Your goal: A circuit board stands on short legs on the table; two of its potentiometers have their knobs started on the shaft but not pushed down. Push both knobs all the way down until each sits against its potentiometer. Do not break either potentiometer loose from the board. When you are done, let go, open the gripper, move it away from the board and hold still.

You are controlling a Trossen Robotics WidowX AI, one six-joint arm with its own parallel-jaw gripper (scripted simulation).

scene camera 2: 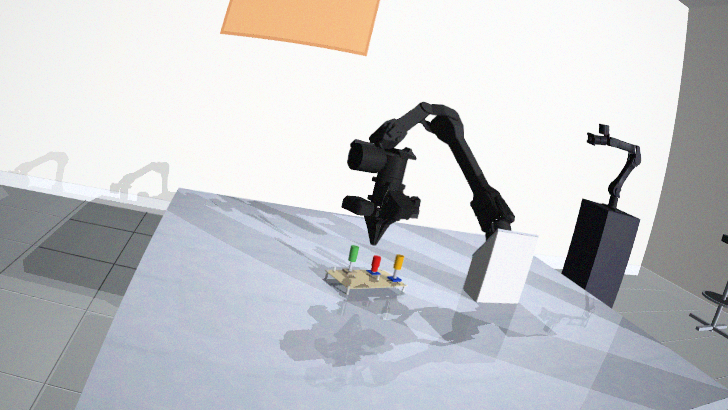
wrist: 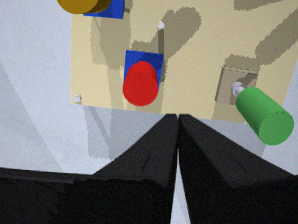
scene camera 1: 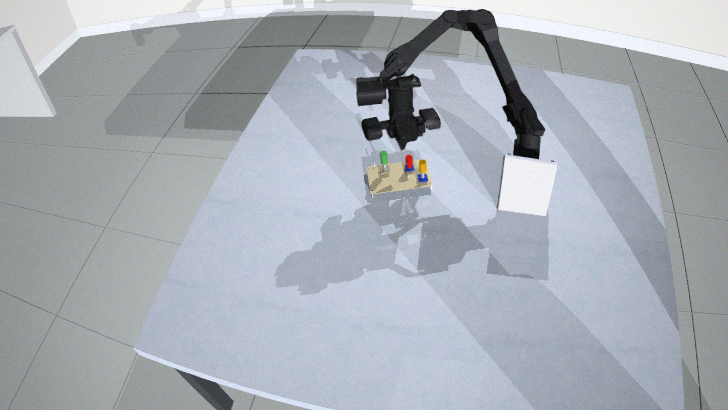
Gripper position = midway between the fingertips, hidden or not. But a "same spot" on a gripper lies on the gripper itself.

Labels:
my gripper: scene camera 2; wrist 176, 124; scene camera 1
same spot on my gripper: point(scene camera 1: 402, 125) = point(scene camera 2: 398, 198)

